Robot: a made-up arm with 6 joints.
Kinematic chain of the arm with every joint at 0, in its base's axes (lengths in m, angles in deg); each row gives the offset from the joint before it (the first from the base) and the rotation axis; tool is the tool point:
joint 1: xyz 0 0 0.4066 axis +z
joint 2: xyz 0 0 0 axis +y
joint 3: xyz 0 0 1.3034 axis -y
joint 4: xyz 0 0 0 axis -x
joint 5: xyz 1.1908 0 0 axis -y
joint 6: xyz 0 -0.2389 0 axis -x
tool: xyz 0 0 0
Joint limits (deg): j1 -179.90..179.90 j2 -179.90..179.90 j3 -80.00..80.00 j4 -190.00..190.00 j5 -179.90..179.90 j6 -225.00..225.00
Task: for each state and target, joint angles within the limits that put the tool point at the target. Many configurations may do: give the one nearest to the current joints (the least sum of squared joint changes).
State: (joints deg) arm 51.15 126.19 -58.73 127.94 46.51 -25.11
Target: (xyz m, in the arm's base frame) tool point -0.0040 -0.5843 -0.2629
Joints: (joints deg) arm 97.81 156.89 -59.66 110.42 46.51 -25.11
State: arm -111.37 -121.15 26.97 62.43 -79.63 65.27
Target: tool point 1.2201 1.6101 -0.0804
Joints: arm -130.25 -136.47 11.16 62.81 -79.63 65.27
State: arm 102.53 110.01 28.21 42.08 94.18 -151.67
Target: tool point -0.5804 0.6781 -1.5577
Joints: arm 140.65 126.33 19.53 49.11 94.18 -151.67
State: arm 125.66 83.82 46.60 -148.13 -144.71 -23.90
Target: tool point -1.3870 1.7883 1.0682
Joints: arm 122.57 54.47 55.66 -149.67 -144.71 -23.90
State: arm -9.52 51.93 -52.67 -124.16 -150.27 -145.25
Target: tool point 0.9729 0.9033 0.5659
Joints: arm 35.53 28.68 -18.21 -135.29 -150.27 -145.25
